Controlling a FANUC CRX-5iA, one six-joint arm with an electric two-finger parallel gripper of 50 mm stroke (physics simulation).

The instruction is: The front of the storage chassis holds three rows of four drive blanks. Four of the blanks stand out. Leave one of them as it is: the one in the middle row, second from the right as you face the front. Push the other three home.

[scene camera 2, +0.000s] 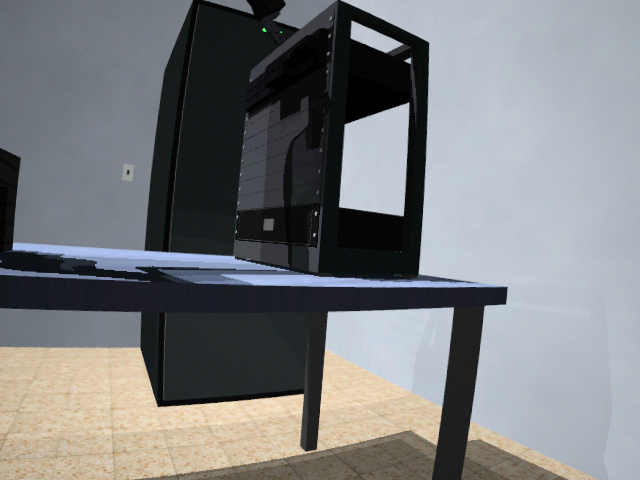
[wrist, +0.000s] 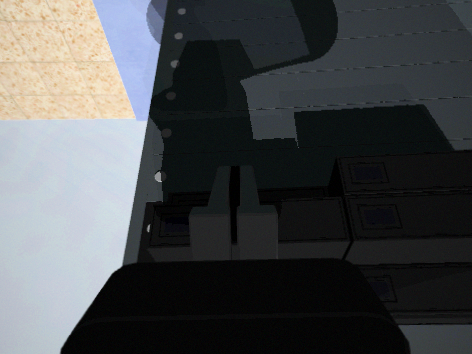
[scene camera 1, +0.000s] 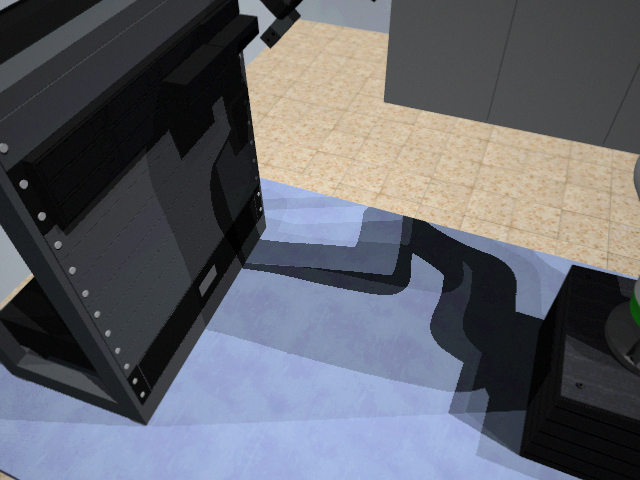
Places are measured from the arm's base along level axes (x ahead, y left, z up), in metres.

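Pixels of known places: gripper, fingertip midpoint: (scene camera 2: 280, 43) (wrist: 236, 188) (scene camera 1: 267, 41).
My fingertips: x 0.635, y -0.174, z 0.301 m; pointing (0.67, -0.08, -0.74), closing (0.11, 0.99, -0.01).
For each thing: its top centre in the pictures, then the offset to it from my fingertips.
- middle-row rightmost blank at its top centre: (wrist: 250, 280) (scene camera 1: 206, 25) (scene camera 2: 317, 51) dy -0.004, dx +0.098, dz +0.012 m
- middle-row second-from-right blank, top centre: (wrist: 420, 275) (scene camera 1: 168, 59) dy +0.106, dx +0.106, dz +0.012 m
- bottom-row second-from-right blank, top centre: (wrist: 408, 235) (scene camera 1: 172, 78) (scene camera 2: 294, 76) dy +0.106, dx +0.106, dz -0.017 m
- top-row second-from-right blank, top centre: (wrist: 415, 333) dy +0.103, dx +0.141, dz +0.040 m
The dark chassis (scene camera 1: 56, 193) (scene camera 2: 263, 85) is high in the rack. The wrist view shows it upside down, its right end at the image left. The middle-row rightmost blank (scene camera 1: 237, 33) (wrist: 315, 220) stands out. Beside it the middle-row second-from-right blank (scene camera 1: 191, 67) (wrist: 425, 215) stands out, and so does the bottom-row second-from-right blank (wrist: 430, 172). The top-row second-from-right blank (wrist: 430, 290) looks set back. My gripper (scene camera 1: 271, 37) (scene camera 2: 279, 38) (wrist: 236, 188) is shut and empty, in front of the right end; contact cannot be told. The top-right blank is hidden; the left columns are too dark to judge.
The rack (scene camera 1: 82, 330) (scene camera 2: 330, 206) stands on the blue table (scene camera 1: 310, 413) (scene camera 2: 413, 297), with smooth panels under the chassis. A black robot pedestal (scene camera 1: 594, 361) stands opposite the rack front. A tall dark cabinet (scene camera 2: 206, 155) stands behind the rack, and a grey cabinet (scene camera 1: 506, 51) stands beyond the table.
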